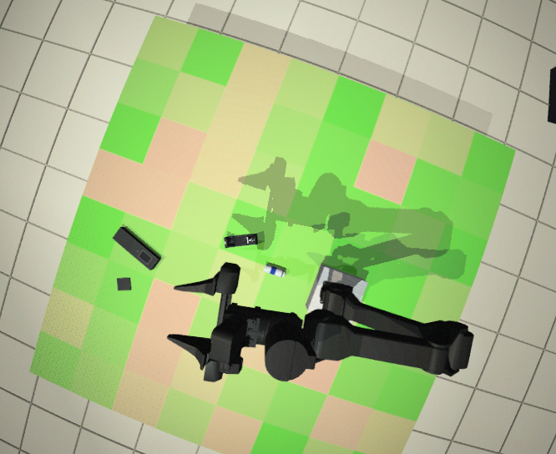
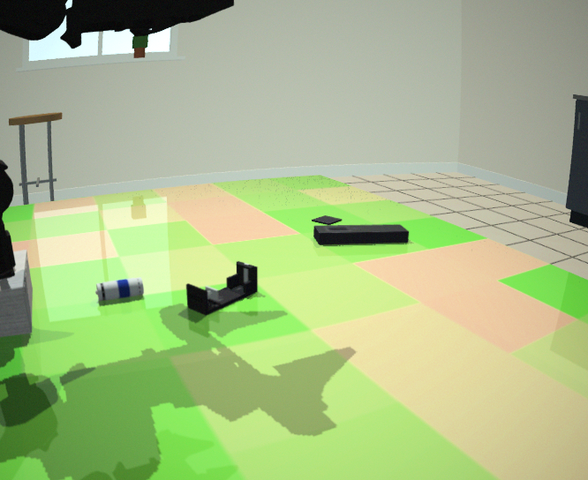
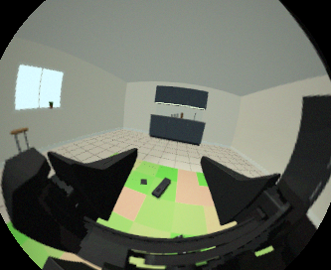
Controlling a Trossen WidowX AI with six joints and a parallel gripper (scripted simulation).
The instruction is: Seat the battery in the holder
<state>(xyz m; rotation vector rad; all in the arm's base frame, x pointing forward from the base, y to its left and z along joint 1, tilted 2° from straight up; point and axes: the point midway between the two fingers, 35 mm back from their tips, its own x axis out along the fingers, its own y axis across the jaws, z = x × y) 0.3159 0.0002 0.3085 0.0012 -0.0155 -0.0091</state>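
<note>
The battery is 37 cm below my gripper tip, 16 cm behind it and 3 cm to the right of it. Round my gripper tip: flat black square (38 cm below, 31 cm ahead, 9 cm to the left); long black box (37 cm below, 27 cm ahead, 3 cm to the right).
</note>
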